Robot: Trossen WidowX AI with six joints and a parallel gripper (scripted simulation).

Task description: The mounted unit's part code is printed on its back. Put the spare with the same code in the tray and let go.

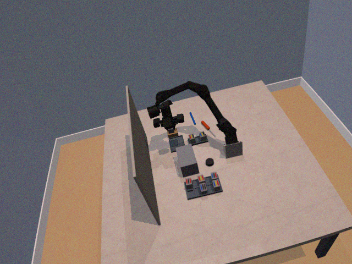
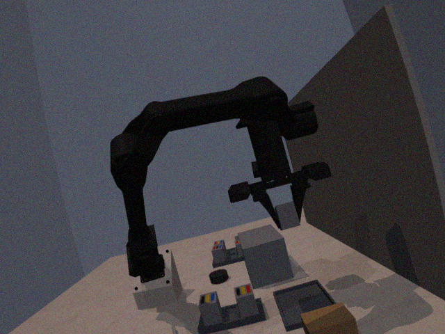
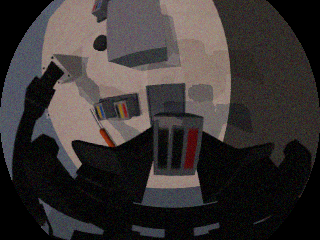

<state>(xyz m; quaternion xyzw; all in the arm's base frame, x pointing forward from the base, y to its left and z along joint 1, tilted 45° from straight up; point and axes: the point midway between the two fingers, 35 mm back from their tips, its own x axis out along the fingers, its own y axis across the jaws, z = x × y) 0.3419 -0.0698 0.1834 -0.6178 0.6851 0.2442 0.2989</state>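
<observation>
Now: the dark tray 1 cm behind my gripper tip, 2 cm to the right of it and 15 cm below it. The rest, counted from my gripper tip: grey spare (3 cm above); then rack (15 cm behind, 14 cm below); then brown box (12 cm to the right, 14 cm below).
</observation>
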